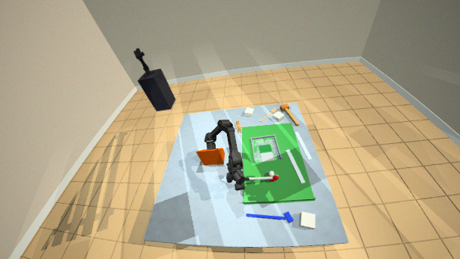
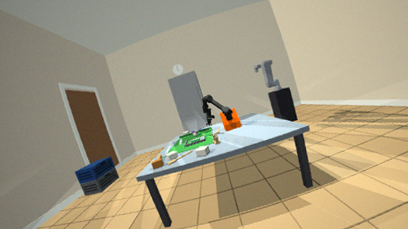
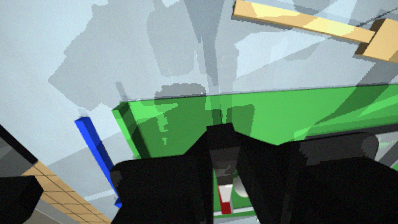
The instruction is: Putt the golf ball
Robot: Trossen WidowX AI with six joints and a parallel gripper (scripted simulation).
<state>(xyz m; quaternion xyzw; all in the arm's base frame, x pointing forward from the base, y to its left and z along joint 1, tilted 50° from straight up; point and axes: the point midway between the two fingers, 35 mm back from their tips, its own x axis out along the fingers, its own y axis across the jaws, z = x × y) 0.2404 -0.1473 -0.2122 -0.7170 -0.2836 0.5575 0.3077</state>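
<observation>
My gripper tip is 11 cm short of the red putter, 2 cm to the right of it and 1 cm above it. From my gripper tip the other things lie so: blue putter 16 cm ahead, 22 cm to the right, 6 cm below; then green mat 23 cm ahead, 23 cm to the left, 8 cm below.
</observation>
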